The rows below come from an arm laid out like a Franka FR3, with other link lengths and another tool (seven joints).
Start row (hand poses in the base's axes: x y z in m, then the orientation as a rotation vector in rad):
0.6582 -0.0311 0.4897 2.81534 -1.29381 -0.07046
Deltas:
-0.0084 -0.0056 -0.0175 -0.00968 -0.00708 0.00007
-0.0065 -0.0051 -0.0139 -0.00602 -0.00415 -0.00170
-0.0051 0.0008 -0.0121 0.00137 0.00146 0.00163
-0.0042 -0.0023 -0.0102 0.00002 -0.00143 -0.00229
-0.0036 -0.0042 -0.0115 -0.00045 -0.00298 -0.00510
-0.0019 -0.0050 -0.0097 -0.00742 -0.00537 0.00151
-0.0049 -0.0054 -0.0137 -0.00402 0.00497 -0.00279
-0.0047 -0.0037 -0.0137 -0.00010 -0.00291 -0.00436
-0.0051 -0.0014 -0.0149 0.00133 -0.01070 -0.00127
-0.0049 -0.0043 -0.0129 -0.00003 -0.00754 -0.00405
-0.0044 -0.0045 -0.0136 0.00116 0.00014 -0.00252
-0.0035 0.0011 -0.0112 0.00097 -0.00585 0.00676
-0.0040 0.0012 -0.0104 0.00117 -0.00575 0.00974
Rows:
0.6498 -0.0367 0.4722 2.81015 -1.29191 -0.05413
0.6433 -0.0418 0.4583 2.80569 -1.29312 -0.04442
0.6382 -0.0410 0.4462 2.80730 -1.29099 -0.04730
0.6340 -0.0433 0.4360 2.80642 -1.29452 -0.04541
0.6304 -0.0475 0.4245 2.80395 -1.30217 -0.04115
0.6285 -0.0525 0.4148 2.80082 -1.29859 -0.02869
0.6236 -0.0579 0.4011 2.79380 -1.30004 -0.03310
0.6189 -0.0616 0.3874 2.79202 -1.30674 -0.02918
0.6138 -0.0630 0.3725 2.79635 -1.31130 -0.01520
0.6089 -0.0673 0.3596 2.79650 -1.31857 -0.00481
0.6045 -0.0718 0.3460 2.79574 -1.32249 -0.00587
0.6010 -0.0707 0.3348 2.80317 -1.31462 0.00192
0.5970 -0.0695 0.3244 2.81264 -1.30257 0.00956

